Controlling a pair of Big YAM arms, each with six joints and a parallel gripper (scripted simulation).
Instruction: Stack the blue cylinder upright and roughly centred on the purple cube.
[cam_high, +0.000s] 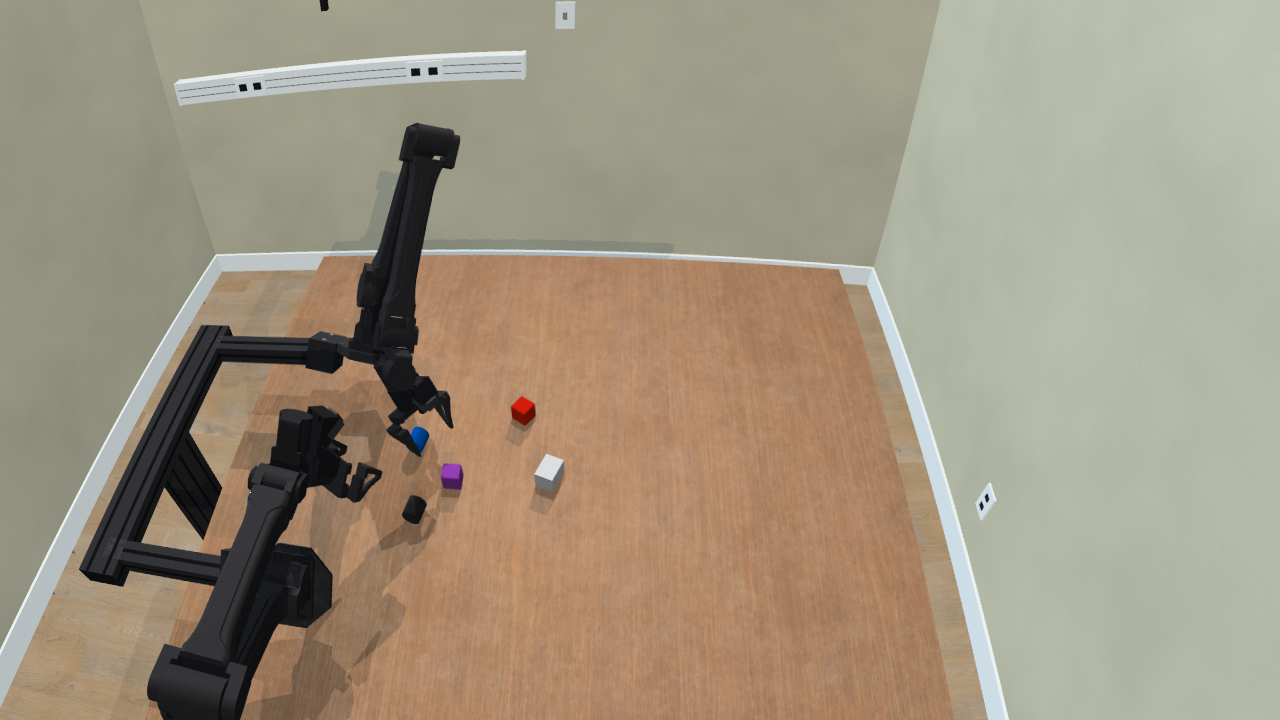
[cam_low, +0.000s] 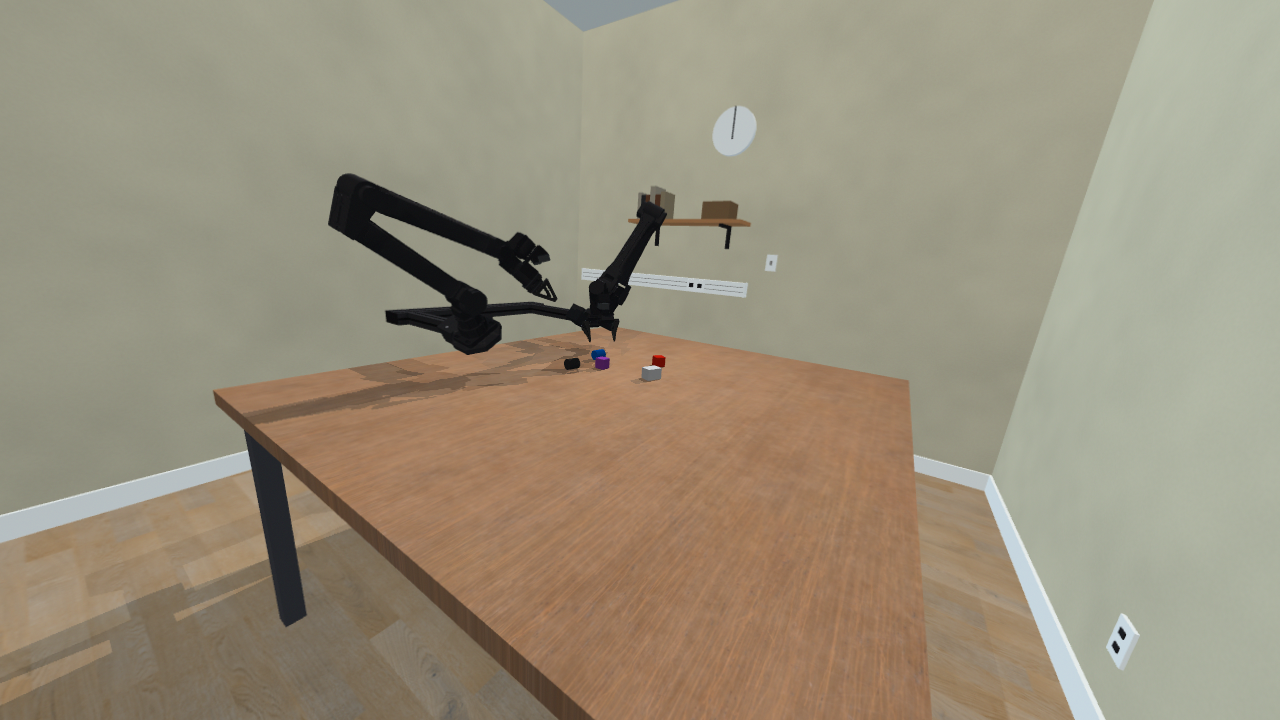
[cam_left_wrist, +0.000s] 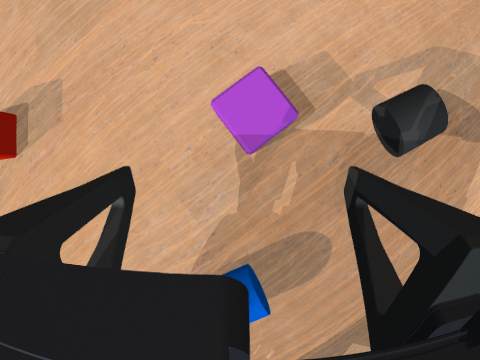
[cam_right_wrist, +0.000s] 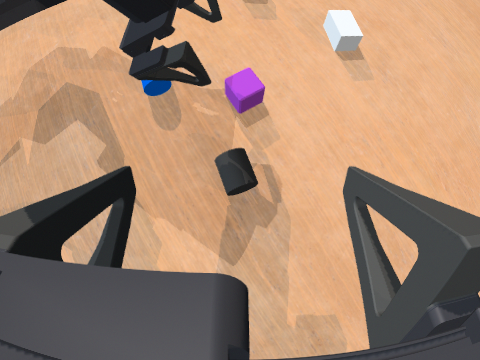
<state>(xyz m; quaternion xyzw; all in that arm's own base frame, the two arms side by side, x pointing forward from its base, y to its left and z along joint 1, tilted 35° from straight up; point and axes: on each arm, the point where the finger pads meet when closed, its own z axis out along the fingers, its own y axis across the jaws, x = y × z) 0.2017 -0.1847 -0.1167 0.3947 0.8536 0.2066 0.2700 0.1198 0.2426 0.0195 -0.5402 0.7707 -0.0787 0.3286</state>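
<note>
Now: the blue cylinder 60 mm behind my left hand, 60 mm to the left of it and 80 mm below it. Round my left hand: red cube: 160 mm ahead, 160 mm to the left, 80 mm below; then purple cube: 30 mm ahead, 30 mm to the right, 80 mm below; then black cylinder: 30 mm behind, 130 mm to the right, 80 mm below.
</note>
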